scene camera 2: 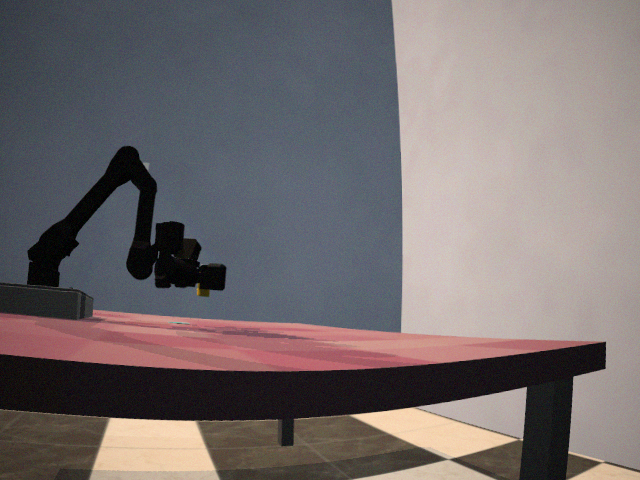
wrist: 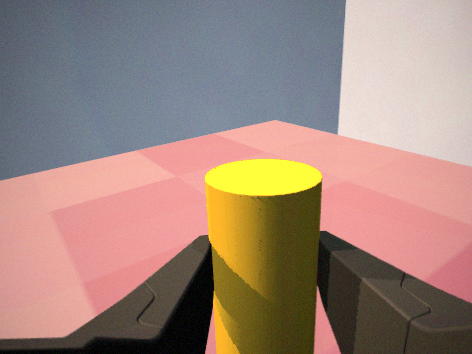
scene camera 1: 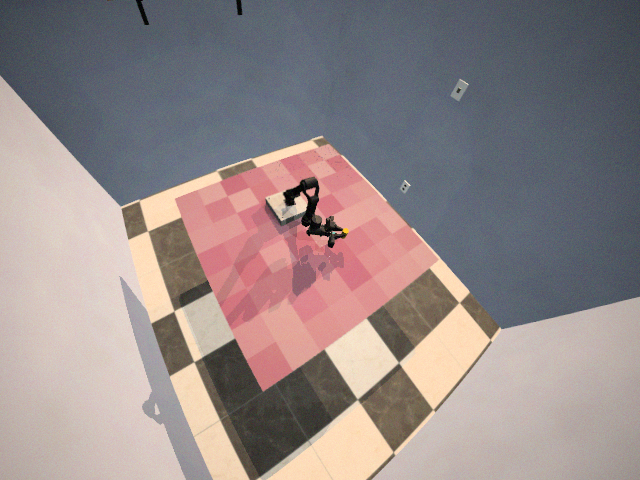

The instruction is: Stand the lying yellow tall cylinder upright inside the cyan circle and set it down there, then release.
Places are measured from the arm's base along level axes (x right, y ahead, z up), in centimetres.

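Pixels of known places: gripper, fingertip midpoint: (scene camera 2: 204, 280) (wrist: 262, 246) (scene camera 1: 345, 232); arm's base at its link origin: (scene camera 2: 41, 290) (scene camera 1: 289, 202).
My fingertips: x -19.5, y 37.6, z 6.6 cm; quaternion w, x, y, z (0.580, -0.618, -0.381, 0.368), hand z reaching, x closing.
Observation:
Ahead of a thing's pixels: the offset from my fingertips to its middle. "spot": to the spot under its first point. Level surfaces: height alone.
The yellow tall cylinder @(dy -0.2, dx +0.3, dz -0.8 cm) (scene camera 1: 345, 231) (scene camera 2: 203, 292) (wrist: 265, 260) is held upright between the fingers, with its flat top facing up in the wrist view. My gripper (scene camera 1: 343, 233) (scene camera 2: 205, 281) (wrist: 262, 246) is shut on it, with the fingers level, one on each side. In scene camera 2 the cylinder's lower end hangs in the air, well above the table. The cyan circle @(spot: dy -6.1, dx +3.2, dz -11.4 cm) (scene camera 2: 179, 322) lies flat on the table, below and a little left of the cylinder in that view. In scene camera 1 the gripper hides most of the circle. It does not show in the wrist view.
The pink patchwork table top @(dz -11.6 cm) (scene camera 1: 305, 304) (scene camera 2: 465, 351) (wrist: 125, 215) extends around the arm. The arm's base block (scene camera 1: 281, 209) (scene camera 2: 41, 301) stands on it, left of the gripper in both scene views. A blue wall (scene camera 1: 361, 77) rises behind the table.

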